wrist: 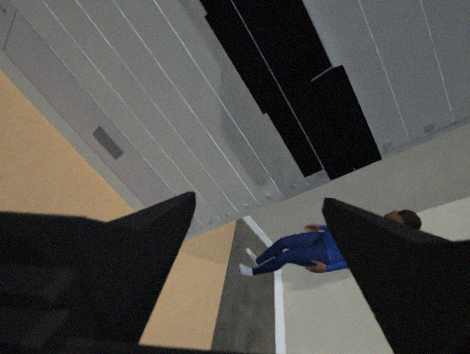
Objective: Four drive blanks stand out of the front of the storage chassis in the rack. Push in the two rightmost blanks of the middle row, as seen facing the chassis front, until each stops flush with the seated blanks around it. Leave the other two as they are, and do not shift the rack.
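Frame: origin at the arm's base, x back, y down, z right, level; millimetres.
Where they show: gripper, fingertip midpoint: [258, 201].
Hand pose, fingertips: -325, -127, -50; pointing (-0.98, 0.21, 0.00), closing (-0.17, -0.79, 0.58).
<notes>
Things, the pixels of their top centre, and the offset from my fingertips, as dx, dy, dz. "spot": a spot on its surface instead. Level surfaces: height alone.
- black storage chassis, surface spot: [285, 35] spot: -115, -67, -84
- black block, surface spot: [345, 120] spot: -116, -81, +16
- small dark rectangle, surface spot: [107, 142] spot: -164, +255, -147
- tan surface, surface height: dy +348
My gripper [258, 201] is open and empty, its two black fingers reaching in from the lower left and lower right of the wrist view. Beyond the fingertips, the grey rack [150, 100] crosses the upper part of the view at a slant. The black storage chassis [285, 35] shows in it at upper centre and right, very dark, with a thin light line along it. A black block [345, 120] with a stepped edge stands at its lower right end. Single drive blanks and their rows cannot be told apart in the dark. The fingertips appear apart from the chassis.
Grey panels with thin light seams flank the chassis, and a small dark rectangle [107, 142] sits on the left one. A tan surface [40, 130] lies at left. A person in blue [300, 247] shows sideways between the fingers, near a dark grey strip [240, 300] and white edging [279, 310].
</notes>
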